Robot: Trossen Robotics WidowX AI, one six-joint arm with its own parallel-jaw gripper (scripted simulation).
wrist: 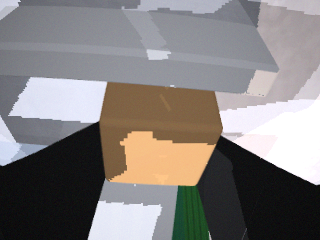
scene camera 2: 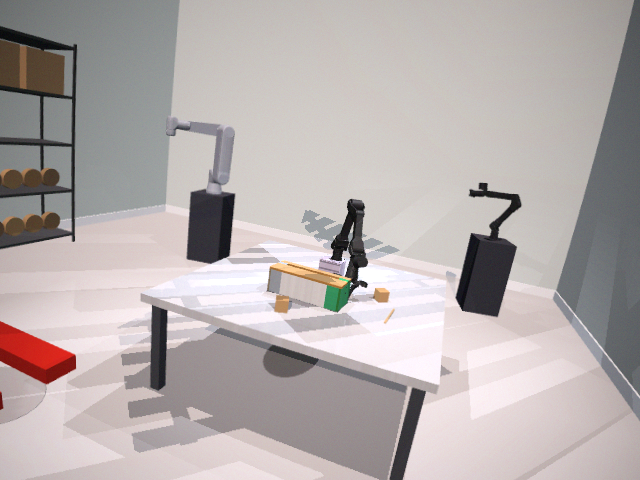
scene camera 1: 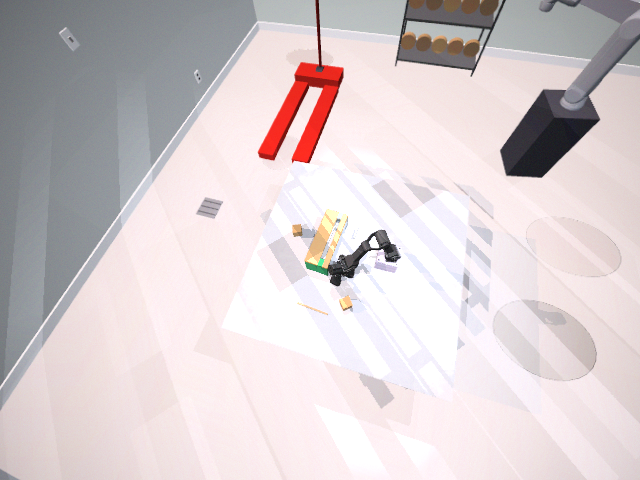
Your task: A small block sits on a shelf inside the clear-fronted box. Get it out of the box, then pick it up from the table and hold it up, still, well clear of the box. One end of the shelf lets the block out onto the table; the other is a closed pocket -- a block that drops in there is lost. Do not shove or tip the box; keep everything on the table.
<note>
I see my gripper (wrist: 152,134), a tan box (scene camera 2: 320,288) and a tan block (wrist: 151,135).
The tan box shows as well in the wrist view (wrist: 175,51) and in scene camera 1 (scene camera 1: 322,252). Scene camera 2 misses the tan block, which is hidden by the tan box.
</note>
